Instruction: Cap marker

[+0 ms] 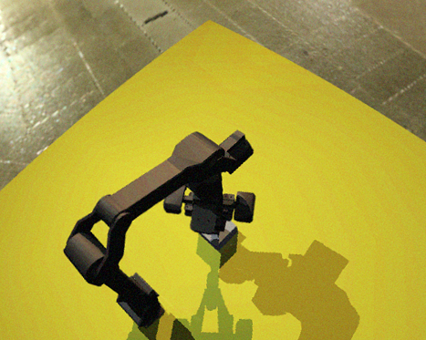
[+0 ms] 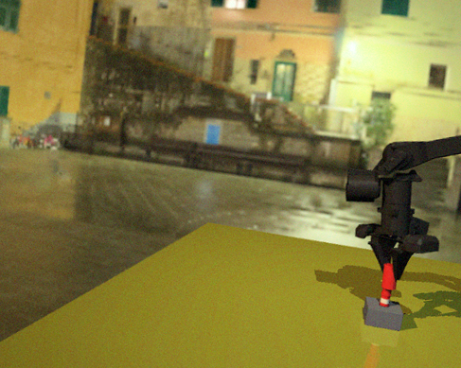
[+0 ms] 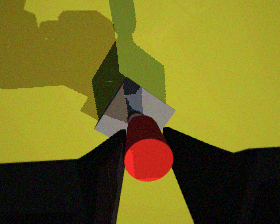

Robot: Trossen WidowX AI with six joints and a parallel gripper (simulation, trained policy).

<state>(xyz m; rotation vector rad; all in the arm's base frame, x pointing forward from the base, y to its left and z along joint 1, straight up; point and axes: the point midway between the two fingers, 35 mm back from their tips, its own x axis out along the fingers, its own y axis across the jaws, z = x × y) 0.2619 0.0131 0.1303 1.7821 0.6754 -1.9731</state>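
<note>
My gripper tip is 8 cm above the grey holder block and 1 cm short of it. The rest, counted from my gripper tip: red cap right at my gripper tip.
</note>
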